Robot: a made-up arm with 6 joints.
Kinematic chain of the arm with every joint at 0, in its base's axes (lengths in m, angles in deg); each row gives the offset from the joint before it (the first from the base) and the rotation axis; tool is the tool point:
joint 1: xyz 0 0 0.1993 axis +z
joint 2: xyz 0 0.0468 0 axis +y
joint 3: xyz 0 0 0.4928 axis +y
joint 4: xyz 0 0 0.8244 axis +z
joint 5: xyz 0 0 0 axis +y
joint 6: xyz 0 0 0.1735 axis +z
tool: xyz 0 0 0
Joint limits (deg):
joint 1: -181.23..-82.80
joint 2: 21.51..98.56
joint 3: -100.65..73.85
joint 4: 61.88..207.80
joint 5: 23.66..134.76
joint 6: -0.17..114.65
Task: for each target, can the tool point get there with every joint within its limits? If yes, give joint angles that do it. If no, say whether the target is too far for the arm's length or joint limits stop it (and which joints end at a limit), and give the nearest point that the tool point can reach.
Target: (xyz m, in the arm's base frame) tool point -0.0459 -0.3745 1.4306
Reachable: yes | joints -131.92 41.45 -42.10 92.41 77.45 27.49
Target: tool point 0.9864 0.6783 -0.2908
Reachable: no: joint limits stop it (at a limit: joint 2, joint 3) | nearest point 0.5849 0.4022 0.6587 | short by 1.067 m
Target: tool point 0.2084 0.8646 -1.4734
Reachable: no: too far | nearest point -0.6784 0.0002 -0.8406 | short by 1.391 m
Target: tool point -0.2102 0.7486 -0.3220
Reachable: no: joint limits stop it (at a limit: joint 1, joint 2, joint 3, joint 4, joint 5) | nearest point -0.6877 0.0254 -0.5557 | short by 0.898 m
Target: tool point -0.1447 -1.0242 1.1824
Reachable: yes | joints -105.00 59.94 -14.89 141.03 45.99 78.91
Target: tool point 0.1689 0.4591 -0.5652
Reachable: no: joint limits stop it (at a limit: joint 1, joint 2, joint 3, joint 4, joint 5) | nearest point -0.5257 -0.1442 -0.5778 | short by 0.920 m
